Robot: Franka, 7 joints.
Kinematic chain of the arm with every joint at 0, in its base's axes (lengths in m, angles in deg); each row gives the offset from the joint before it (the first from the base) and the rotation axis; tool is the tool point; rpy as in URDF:
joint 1: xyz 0 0 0.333 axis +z
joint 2: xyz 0 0 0 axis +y
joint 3: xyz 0 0 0.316 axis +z
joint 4: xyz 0.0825 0 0 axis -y
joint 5: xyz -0.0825 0 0.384 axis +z
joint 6: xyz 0 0 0 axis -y
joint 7: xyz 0.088 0 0 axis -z
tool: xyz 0 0 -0.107 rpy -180 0 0
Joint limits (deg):
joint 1: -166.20..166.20
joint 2: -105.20..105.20
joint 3: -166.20..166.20
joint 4: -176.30..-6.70
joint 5: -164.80..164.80
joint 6: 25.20..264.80
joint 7: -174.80..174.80
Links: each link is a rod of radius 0.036 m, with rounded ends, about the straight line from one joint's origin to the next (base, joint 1, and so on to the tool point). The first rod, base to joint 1, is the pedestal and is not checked.
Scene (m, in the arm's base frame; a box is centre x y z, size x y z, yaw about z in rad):
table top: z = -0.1
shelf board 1: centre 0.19 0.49 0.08 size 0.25 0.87 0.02 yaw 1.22
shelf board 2: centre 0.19 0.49 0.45 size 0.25 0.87 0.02 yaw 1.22
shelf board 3: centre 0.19 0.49 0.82 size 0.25 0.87 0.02 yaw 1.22
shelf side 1: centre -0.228 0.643 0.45 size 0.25 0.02 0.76 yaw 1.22
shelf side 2: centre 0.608 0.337 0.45 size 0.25 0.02 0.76 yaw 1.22
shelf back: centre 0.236 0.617 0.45 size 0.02 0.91 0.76 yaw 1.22
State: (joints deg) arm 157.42 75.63 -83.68 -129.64 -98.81 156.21 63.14
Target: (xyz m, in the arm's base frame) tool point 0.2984 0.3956 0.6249
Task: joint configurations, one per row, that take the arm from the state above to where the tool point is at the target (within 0.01 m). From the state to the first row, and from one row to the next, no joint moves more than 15 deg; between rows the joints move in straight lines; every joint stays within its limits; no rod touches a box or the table.
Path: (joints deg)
1: 159.18 70.41 -86.94 -135.01 -103.61 170.42 63.14
2: 160.93 65.20 -90.21 -140.38 -108.41 184.62 63.14
3: 162.69 59.98 -93.47 -145.74 -113.22 198.83 63.14
4: 164.44 54.77 -96.74 -151.11 -118.02 213.03 63.14
5: 166.20 49.55 -100.00 -156.48 -122.82 227.24 63.14
6: 164.20 56.14 -106.60 -155.98 -118.86 213.06 63.14
7: 162.20 62.73 -113.19 -155.48 -114.89 198.88 63.14
8: 160.21 69.32 -119.79 -154.98 -110.93 184.70 63.14
9: 158.21 75.91 -126.39 -154.48 -106.96 170.52 63.14
10: 156.21 82.50 -132.98 -153.98 -103.00 156.34 63.14
11: 154.21 89.09 -139.58 -153.47 -99.04 142.16 63.14
12: 150.72 82.06 -133.17 -143.16 -98.92 143.67 63.14
13: 147.23 75.04 -126.76 -132.84 -98.80 145.18 63.14
14: 143.73 68.01 -120.35 -122.52 -98.69 146.69 63.14

